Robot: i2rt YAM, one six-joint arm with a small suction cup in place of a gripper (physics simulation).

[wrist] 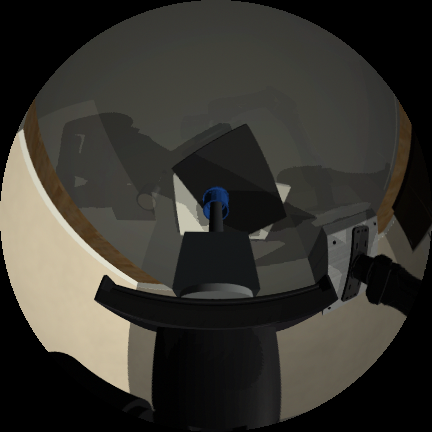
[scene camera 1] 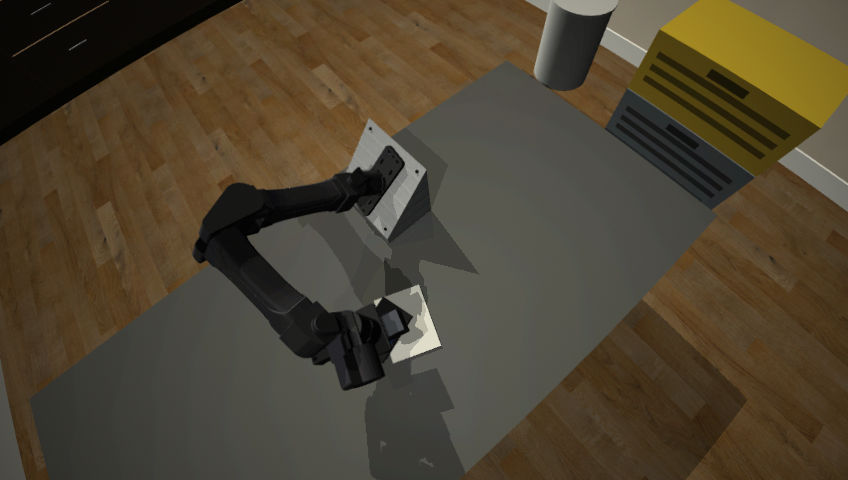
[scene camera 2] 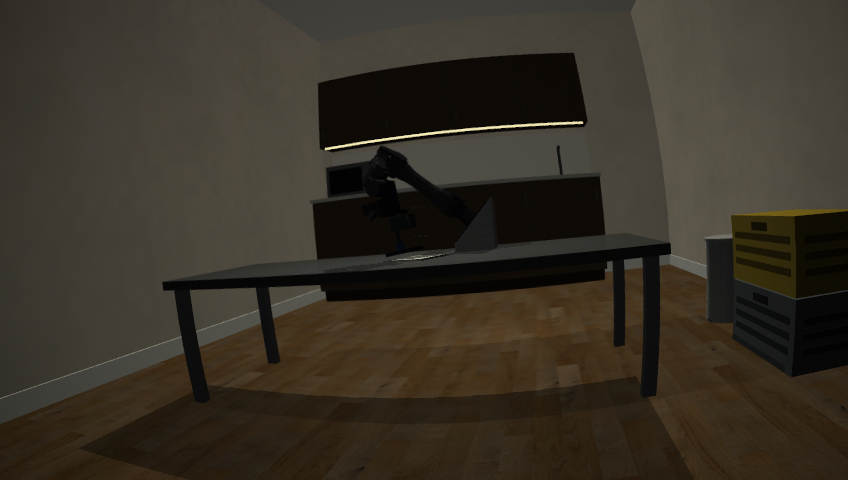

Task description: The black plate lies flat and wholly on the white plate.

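Pixels of known places: hand at its tool point: (wrist: 215,193) (scene camera 2: 402,253); arm's base at its link origin: (wrist: 356,264) (scene camera 1: 378,182) (scene camera 2: 474,221).
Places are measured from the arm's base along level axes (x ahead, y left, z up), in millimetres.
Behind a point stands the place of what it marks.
Observation:
The black plate (scene camera 2: 410,249) @(z -72, x 340, y -163 mm) (wrist: 240,170) @(z -77, x 300, y -224 mm) hangs under my suction cup (scene camera 2: 399,244) (wrist: 216,202) @(z -82, x 332, y -196 mm), close above the white plate. In scene camera 1 the wrist hides the cup and most or all of the black plate. The white plate (scene camera 1: 429,339) @(z -101, x 387, y -120 mm) (scene camera 2: 416,258) @(z -101, x 381, y -132 mm) (wrist: 186,212) @(z -101, x 385, y -156 mm) lies flat on the table. In the wrist view the black plate covers much of it and is turned relative to it. Parts of the white plate show at the left, right and lower edges of the black plate. A thin gap seems to show between the plates in scene camera 2.
The arm's grey wedge-shaped base (scene camera 1: 414,208) @(z -33, x 105, y 38 mm) (scene camera 2: 483,231) @(z -39, x 104, y 51 mm) (wrist: 336,257) @(z -35, x 82, y -24 mm) stands on the grey table (scene camera 1: 565,208) @(z -107, x 322, y 392 mm) (scene camera 2: 565,244) @(z -107, x 202, y 367 mm), near the white plate. A grey cylinder (scene camera 1: 571,47) (scene camera 2: 718,279) and stacked yellow and grey crates (scene camera 1: 743,59) (scene camera 2: 764,255) stand on the floor beyond the table.

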